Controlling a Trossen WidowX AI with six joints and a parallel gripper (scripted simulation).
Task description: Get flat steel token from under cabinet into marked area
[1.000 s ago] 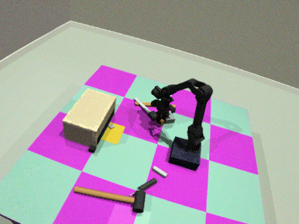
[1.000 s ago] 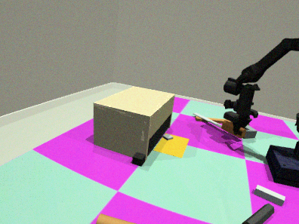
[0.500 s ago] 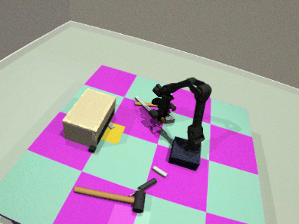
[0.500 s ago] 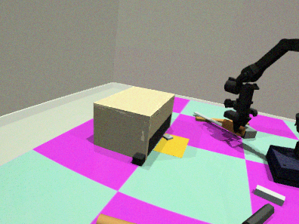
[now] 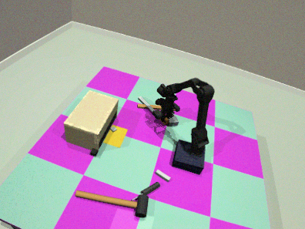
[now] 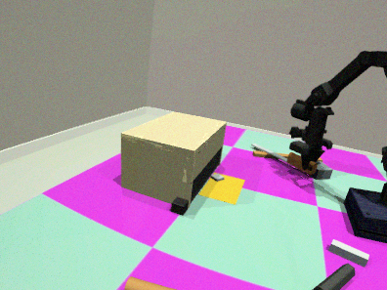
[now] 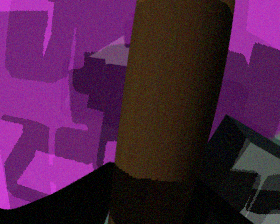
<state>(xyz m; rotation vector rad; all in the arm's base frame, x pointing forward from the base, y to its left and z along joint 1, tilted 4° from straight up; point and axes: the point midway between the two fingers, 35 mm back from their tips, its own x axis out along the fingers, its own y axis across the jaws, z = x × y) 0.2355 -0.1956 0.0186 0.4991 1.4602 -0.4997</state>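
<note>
Right now the grey block is 50 mm behind my gripper tip, 40 mm to the right of it and 10 mm below it. Round my gripper tip: grey bar 390 mm to the left, 90 mm behind, 20 mm below; then wooden stick 130 mm to the right, 60 mm ahead, 20 mm below; then grey steel token 270 mm ahead, 190 mm to the left, 20 mm below.
</note>
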